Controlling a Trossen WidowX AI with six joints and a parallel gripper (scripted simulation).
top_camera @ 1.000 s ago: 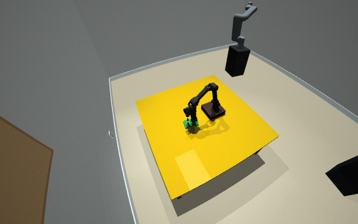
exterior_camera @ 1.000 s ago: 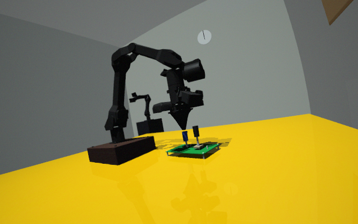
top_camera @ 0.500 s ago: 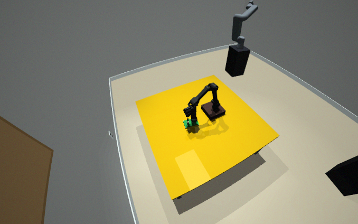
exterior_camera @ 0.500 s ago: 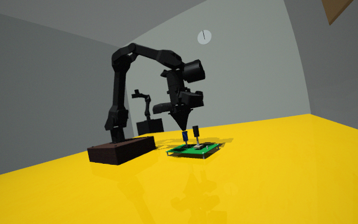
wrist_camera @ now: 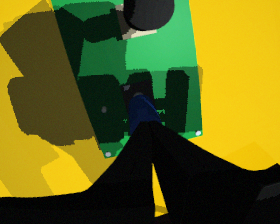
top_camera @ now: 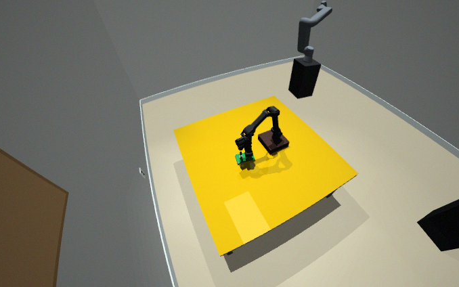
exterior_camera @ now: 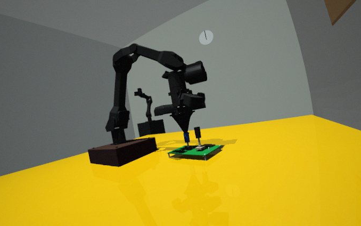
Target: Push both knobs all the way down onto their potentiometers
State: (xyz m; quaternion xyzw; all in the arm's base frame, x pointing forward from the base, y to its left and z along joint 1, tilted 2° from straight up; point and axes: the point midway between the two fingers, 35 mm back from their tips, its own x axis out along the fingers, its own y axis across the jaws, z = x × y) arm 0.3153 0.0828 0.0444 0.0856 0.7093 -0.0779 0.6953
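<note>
My gripper tip is now 1 cm above the blue knob. Also, from my gripper tip: black knob: 6 cm ahead, 1 cm to the right.
</note>
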